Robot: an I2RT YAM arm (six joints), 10 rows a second.
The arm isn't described. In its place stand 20 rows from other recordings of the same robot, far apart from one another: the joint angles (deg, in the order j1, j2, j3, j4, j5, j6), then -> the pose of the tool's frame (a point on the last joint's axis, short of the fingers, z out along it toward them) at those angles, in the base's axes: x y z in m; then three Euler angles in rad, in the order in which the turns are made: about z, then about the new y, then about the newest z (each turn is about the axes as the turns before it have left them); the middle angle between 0 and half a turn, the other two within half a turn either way.
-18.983, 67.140, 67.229, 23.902, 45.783, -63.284 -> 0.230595 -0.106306 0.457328 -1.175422 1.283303 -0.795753
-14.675, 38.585, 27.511, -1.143, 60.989, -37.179 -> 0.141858 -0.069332 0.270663 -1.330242 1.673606 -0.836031
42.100, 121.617, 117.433, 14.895, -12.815, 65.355 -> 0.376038 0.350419 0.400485 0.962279 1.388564 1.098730
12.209, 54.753, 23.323, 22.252, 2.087, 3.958 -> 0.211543 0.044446 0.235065 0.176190 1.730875 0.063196
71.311, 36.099, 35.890, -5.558, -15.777, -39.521 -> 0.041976 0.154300 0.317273 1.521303 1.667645 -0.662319
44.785, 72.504, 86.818, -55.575, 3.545, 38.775 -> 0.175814 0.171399 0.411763 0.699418 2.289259 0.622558
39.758, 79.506, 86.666, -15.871, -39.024, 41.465 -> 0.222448 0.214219 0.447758 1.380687 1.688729 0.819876
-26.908, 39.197, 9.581, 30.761, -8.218, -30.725 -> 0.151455 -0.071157 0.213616 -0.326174 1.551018 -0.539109
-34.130, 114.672, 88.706, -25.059, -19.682, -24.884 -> 0.374558 -0.239396 0.216486 -0.078599 2.392050 -0.039843
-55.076, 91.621, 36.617, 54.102, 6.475, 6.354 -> 0.183620 -0.269991 0.209383 -1.074281 1.586439 0.109123
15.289, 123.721, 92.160, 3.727, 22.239, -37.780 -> 0.487112 0.119191 0.206037 -0.166260 2.017704 -0.856620
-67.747, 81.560, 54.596, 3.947, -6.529, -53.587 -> 0.127764 -0.301561 0.274266 -1.058695 1.969765 -0.887002
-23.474, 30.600, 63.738, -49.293, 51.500, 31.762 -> 0.041625 -0.048451 0.405305 -1.328077 1.744881 0.331417
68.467, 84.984, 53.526, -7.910, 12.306, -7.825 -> 0.124993 0.296107 0.230813 0.919951 2.239188 -0.309691
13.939, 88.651, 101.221, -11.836, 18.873, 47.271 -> 0.340070 0.072540 0.490689 -0.086140 1.558674 0.829179
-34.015, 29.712, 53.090, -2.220, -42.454, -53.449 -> 0.084142 -0.027796 0.432829 0.182126 1.301234 -1.188395
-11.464, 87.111, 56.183, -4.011, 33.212, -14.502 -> 0.322259 -0.085250 0.243277 -0.873985 2.070485 -0.618579
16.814, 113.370, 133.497, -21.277, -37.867, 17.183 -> 0.411225 0.147094 0.494434 0.954461 1.586641 0.312221
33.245, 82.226, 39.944, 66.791, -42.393, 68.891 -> 0.235376 0.182990 0.296239 1.367282 1.259417 0.904157
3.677, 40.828, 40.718, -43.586, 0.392, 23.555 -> 0.144311 0.009030 0.269917 0.054713 2.333413 0.404575
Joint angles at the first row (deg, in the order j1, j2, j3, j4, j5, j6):
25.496 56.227 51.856 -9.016 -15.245 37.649
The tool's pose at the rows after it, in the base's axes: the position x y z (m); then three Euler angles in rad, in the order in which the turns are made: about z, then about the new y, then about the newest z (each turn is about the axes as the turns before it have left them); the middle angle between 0 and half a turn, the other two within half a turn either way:
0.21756 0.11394 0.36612 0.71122 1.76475 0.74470
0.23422 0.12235 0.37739 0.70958 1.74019 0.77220
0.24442 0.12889 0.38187 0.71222 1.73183 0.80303
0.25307 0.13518 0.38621 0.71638 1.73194 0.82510
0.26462 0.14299 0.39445 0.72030 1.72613 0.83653
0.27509 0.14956 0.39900 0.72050 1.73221 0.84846
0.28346 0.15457 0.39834 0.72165 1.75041 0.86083
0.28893 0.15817 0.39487 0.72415 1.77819 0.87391
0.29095 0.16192 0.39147 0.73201 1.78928 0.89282
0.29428 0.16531 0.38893 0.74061 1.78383 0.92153
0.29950 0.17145 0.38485 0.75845 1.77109 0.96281
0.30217 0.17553 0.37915 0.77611 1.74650 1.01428
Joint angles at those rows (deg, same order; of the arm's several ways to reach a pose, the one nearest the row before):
25.497 60.707 56.993 -7.793 -14.960 39.660
25.605 65.101 61.233 -6.175 -14.830 41.648
25.933 67.856 63.637 -5.322 -14.677 43.572
26.326 70.324 66.171 -5.388 -14.525 44.861
26.699 73.581 70.106 -5.716 -14.392 45.627
26.939 76.446 73.386 -6.481 -14.152 46.260
27.070 78.653 75.397 -7.355 -14.043 46.719
27.202 80.160 76.511 -8.602 -13.976 47.069
27.617 80.903 76.620 -8.623 -13.976 47.987
27.836 81.755 76.619 -7.464 -14.261 49.648
28.272 83.177 76.598 -5.301 -14.874 52.074
28.579 83.832 75.265 -1.891 -15.638 55.265

